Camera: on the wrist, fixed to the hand. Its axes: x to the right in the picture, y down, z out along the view.
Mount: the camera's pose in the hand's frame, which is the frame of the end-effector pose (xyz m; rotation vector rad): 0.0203 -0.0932 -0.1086 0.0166 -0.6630 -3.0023
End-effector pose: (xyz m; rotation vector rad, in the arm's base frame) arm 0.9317 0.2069 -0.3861 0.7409 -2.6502 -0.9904
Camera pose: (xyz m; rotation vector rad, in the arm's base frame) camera 0.9895 0.0760 -0.3658 -1.9551 -0.4566 0.3987
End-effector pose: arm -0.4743 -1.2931 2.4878 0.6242 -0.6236 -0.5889
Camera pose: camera -0.4156 -1.3309 2.3612 -0.6450 -0.2459 2.4125
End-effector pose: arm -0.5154 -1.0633 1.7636 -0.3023 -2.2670 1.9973
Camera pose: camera -0.5199 -0.9646 1.8691 2.1106 -0.3162 -0.0094
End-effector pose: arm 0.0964 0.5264 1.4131 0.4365 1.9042 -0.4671
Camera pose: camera -0.0432 0.5038 1.4428 2.5535 -0.2792 1.8012
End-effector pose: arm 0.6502 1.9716 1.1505 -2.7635 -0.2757 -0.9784
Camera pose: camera 0.5783 2.0369 1.2575 0.0288 2.4469 -0.2472
